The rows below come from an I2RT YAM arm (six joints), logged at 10 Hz.
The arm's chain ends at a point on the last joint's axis. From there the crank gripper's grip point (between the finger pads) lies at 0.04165 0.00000 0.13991 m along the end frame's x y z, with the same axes.
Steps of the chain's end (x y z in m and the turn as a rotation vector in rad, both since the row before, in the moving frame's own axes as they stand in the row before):
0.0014 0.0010 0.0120 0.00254 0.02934 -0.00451
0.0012 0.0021 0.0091 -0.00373 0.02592 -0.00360
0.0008 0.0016 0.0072 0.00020 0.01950 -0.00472
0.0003 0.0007 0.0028 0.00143 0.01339 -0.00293
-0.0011 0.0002 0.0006 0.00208 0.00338 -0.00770
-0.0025 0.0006 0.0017 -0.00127 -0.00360 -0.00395
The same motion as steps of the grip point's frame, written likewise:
0.0055 0.0004 0.0107 0.00254 0.02934 -0.00451
0.0048 0.0025 0.0080 -0.00373 0.02592 -0.00360
0.0035 0.0014 0.0064 0.00020 0.01950 -0.00472
0.0022 0.0004 0.0022 0.00143 0.01339 -0.00293
-0.0006 -0.0004 0.0005 0.00208 0.00338 -0.00770
-0.0030 0.0006 0.0018 -0.00127 -0.00360 -0.00395

